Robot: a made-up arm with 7 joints. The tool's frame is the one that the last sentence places.
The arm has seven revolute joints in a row. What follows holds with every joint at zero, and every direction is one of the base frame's. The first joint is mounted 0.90 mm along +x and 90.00 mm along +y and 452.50 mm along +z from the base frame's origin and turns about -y. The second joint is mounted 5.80 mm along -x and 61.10 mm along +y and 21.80 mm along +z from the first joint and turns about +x. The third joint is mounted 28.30 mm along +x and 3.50 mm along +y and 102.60 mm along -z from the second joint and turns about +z. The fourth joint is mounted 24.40 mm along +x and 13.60 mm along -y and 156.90 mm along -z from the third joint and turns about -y. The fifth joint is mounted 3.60 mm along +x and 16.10 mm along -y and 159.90 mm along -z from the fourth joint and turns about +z. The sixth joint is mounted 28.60 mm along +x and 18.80 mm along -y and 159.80 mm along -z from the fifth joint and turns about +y. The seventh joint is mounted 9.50 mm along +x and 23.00 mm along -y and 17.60 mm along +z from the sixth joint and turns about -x. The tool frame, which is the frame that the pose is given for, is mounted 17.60 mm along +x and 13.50 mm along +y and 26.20 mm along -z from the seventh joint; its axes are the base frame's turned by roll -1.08, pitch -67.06 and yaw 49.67 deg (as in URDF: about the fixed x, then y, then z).
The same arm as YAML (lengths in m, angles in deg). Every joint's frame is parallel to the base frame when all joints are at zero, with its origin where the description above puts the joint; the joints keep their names.
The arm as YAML. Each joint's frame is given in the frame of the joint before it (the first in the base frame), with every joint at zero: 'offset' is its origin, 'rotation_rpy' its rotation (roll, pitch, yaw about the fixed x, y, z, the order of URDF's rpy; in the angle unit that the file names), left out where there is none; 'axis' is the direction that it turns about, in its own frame. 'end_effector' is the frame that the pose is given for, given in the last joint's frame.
length_unit: m
angle_unit: deg
chain:
  - id: joint 1
    offset: [0.0009, 0.09, 0.4525]
    axis: "-y"
  - id: joint 2
    offset: [-0.0058, 0.0611, 0.0218]
    axis: "+x"
  - id: joint 3
    offset: [0.0283, 0.0035, -0.1026]
    axis: "+z"
  - id: joint 4
    offset: [0.0244, -0.0136, -0.1569]
    axis: "-y"
  - id: joint 5
    offset: [0.0036, -0.0161, -0.1599]
    axis: "+z"
  - id: joint 6
    offset: [0.0286, -0.0188, -0.1598]
    axis: "+y"
  - id: joint 7
    offset: [0.0095, -0.023, 0.0176]
    axis: "-x"
end_effector:
  offset: [0.0176, 0.0135, -0.0262]
  rotation_rpy: [-1.08, -67.06, 49.67]

